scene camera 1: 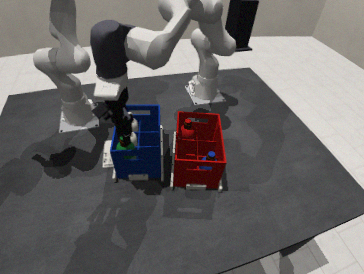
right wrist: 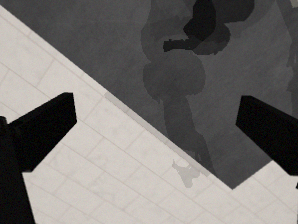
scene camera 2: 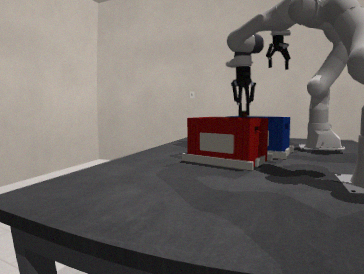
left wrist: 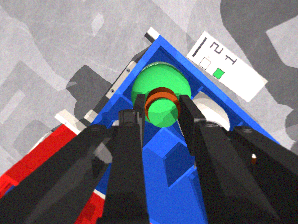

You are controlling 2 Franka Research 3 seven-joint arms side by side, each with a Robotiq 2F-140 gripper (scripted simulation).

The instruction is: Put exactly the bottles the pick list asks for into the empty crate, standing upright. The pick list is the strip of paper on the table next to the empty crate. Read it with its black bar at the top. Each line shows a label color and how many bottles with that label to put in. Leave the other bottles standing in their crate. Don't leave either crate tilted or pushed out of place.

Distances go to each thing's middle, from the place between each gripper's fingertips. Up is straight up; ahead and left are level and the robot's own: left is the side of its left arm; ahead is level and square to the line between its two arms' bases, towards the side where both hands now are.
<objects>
I see my left gripper (scene camera 1: 124, 141) 80 mm above the green bottle (left wrist: 161, 82). Also, from my left hand: pick list (left wrist: 209, 54) (120 mm behind, 70 mm to the right, 210 mm below); then red crate (scene camera 2: 234, 138) (50 mm ahead, 290 mm to the left, 130 mm below); then blue crate (scene camera 1: 148, 156) (70 mm behind, 70 mm to the left, 130 mm below).
Right now my right hand is 22 cm short of the green bottle, 47 cm to the right of it and 37 cm above it. Round my right hand: pick list (10 cm ahead, 40 cm to the left, 50 cm below); then red crate (27 cm ahead, 76 cm to the left, 42 cm below); then blue crate (15 cm ahead, 54 cm to the left, 42 cm below).
</objects>
